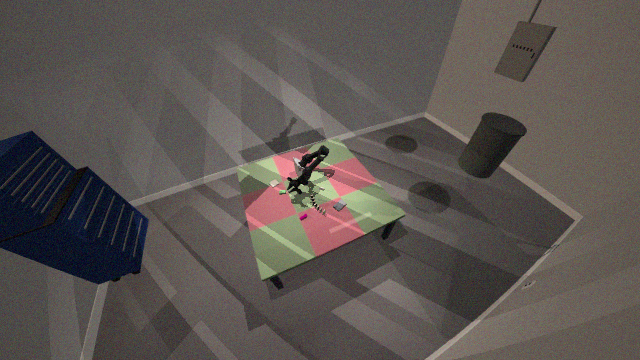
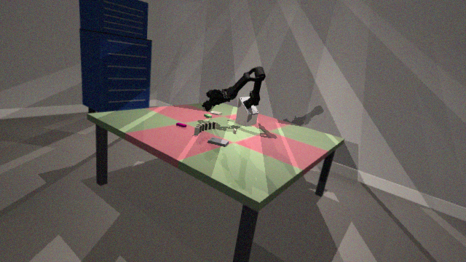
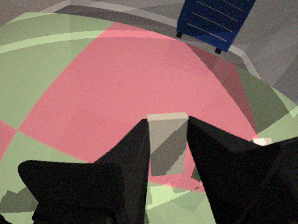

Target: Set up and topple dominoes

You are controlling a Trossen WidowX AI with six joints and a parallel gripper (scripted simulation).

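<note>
The green piece lies 11 cm behind my gripper tip, 2 cm to the right of it and 10 cm below it. The rest, counted from my gripper tip: flat grey slab 32 cm ahead, 35 cm to the left, 10 cm below; pale flat piece 27 cm behind, 4 cm to the right, 11 cm below; magenta block 25 cm ahead, 2 cm to the left, 10 cm below.
</note>
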